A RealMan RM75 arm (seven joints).
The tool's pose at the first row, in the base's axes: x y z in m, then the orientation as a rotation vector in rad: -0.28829, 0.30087, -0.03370, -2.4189, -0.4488, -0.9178
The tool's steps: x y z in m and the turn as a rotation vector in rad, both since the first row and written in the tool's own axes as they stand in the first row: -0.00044, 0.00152, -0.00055, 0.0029, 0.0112, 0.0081; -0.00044, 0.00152, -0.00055, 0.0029, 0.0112, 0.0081; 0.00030, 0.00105, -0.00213, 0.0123, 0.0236, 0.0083; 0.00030, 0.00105, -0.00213, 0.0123, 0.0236, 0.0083; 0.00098, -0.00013, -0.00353, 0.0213, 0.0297, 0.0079; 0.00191, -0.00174, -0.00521, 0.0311, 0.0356, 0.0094; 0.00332, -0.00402, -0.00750, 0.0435, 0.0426, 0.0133; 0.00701, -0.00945, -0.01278, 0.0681, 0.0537, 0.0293; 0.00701, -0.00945, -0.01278, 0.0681, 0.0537, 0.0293; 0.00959, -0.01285, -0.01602, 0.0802, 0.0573, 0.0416; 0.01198, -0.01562, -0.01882, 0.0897, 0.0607, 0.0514; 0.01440, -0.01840, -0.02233, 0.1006, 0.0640, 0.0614; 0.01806, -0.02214, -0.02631, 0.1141, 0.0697, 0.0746; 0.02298, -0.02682, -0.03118, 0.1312, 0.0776, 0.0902
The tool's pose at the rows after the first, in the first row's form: -0.28818, 0.29927, -0.03417, -2.4101, -0.4356, -0.9262; -0.28818, 0.29927, -0.03417, -2.4101, -0.4356, -0.9262; -0.28869, 0.29884, -0.03249, -2.3946, -0.4342, -0.9364; -0.28869, 0.29884, -0.03249, -2.3946, -0.4342, -0.9364; -0.28948, 0.29910, -0.03072, -2.3830, -0.4357, -0.9397; -0.29043, 0.29957, -0.02845, -2.3709, -0.4352, -0.9415; -0.29167, 0.30031, -0.02523, -2.3558, -0.4322, -0.9424; -0.29429, 0.30220, -0.01745, -2.3277, -0.4171, -0.9374; -0.29429, 0.30220, -0.01745, -2.3277, -0.4171, -0.9374; -0.29571, 0.30345, -0.01244, -2.3149, -0.4051, -0.9309; -0.29674, 0.30441, -0.00805, -2.3045, -0.3952, -0.9264; -0.29812, 0.30499, -0.00319, -2.2929, -0.3858, -0.9211; -0.29930, 0.30623, 0.00316, -2.2775, -0.3725, -0.9159; -0.30048, 0.30789, 0.01126, -2.2577, -0.3570, -0.9106
